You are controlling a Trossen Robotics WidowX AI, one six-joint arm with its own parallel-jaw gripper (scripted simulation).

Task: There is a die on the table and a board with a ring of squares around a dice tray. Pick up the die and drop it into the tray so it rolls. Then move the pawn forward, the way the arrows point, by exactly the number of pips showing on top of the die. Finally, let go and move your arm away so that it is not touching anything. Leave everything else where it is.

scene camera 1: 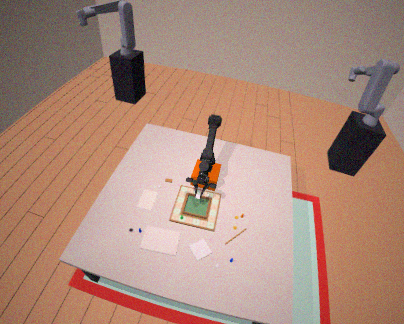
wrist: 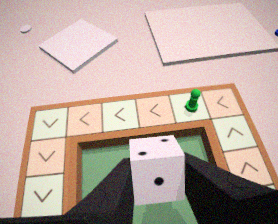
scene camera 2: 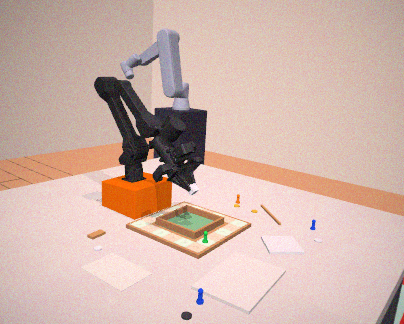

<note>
My gripper (scene camera 2: pixel 193 189) holds a white die (wrist: pixel 157 164).
My gripper is seen too in the wrist view (wrist: pixel 154 163).
</note>
